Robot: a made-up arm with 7 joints. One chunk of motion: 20 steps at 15 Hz.
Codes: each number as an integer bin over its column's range. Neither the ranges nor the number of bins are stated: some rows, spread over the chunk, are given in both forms.
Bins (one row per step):
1: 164 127 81 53 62 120 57
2: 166 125 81 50 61 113 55
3: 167 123 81 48 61 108 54
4: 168 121 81 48 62 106 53
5: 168 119 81 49 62 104 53
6: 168 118 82 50 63 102 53
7: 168 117 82 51 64 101 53
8: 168 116 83 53 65 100 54
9: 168 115 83 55 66 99 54
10: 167 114 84 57 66 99 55
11: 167 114 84 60 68 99 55
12: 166 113 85 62 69 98 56
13: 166 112 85 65 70 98 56
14: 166 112 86 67 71 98 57
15: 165 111 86 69 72 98 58
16: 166 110 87 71 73 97 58
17: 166 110 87 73 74 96 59
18: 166 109 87 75 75 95 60
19: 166 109 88 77 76 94 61
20: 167 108 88 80 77 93 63
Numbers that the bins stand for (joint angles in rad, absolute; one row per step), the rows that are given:
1: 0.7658 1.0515 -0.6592 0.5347 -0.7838 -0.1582 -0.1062
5: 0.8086 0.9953 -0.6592 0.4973 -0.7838 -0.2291 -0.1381
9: 0.8086 0.9673 -0.6379 0.5533 -0.7351 -0.2513 -0.1301
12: 0.7872 0.9532 -0.6167 0.6187 -0.6985 -0.2557 -0.1142
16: 0.7872 0.9322 -0.5954 0.7027 -0.6497 -0.2602 -0.0983
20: 0.7979 0.9181 -0.5848 0.7867 -0.6009 -0.2779 -0.0585
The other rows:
2: 0.7872 1.0375 -0.6592 0.5067 -0.7960 -0.1893 -0.1222
3: 0.7979 1.0234 -0.6592 0.4880 -0.7960 -0.2114 -0.1301
4: 0.8086 1.0094 -0.6592 0.4880 -0.7838 -0.2203 -0.1381
6: 0.8086 0.9883 -0.6485 0.5067 -0.7716 -0.2380 -0.1381
7: 0.8086 0.9813 -0.6485 0.5160 -0.7595 -0.2424 -0.1381
8: 0.8086 0.9743 -0.6379 0.5347 -0.7473 -0.2469 -0.1301
10: 0.7979 0.9602 -0.6273 0.5720 -0.7351 -0.2513 -0.1222
11: 0.7979 0.9602 -0.6273 0.6000 -0.7107 -0.2513 -0.1222
13: 0.7872 0.9462 -0.6167 0.6467 -0.6863 -0.2557 -0.1142
14: 0.7872 0.9462 -0.6060 0.6653 -0.6741 -0.2557 -0.1062
15: 0.7765 0.9392 -0.6060 0.6840 -0.6619 -0.2557 -0.0983
17: 0.7872 0.9322 -0.5954 0.7213 -0.6375 -0.2646 -0.0903
18: 0.7872 0.9251 -0.5954 0.7400 -0.6253 -0.2690 -0.0824
19: 0.7872 0.9251 -0.5848 0.7587 -0.6131 -0.2735 -0.0744

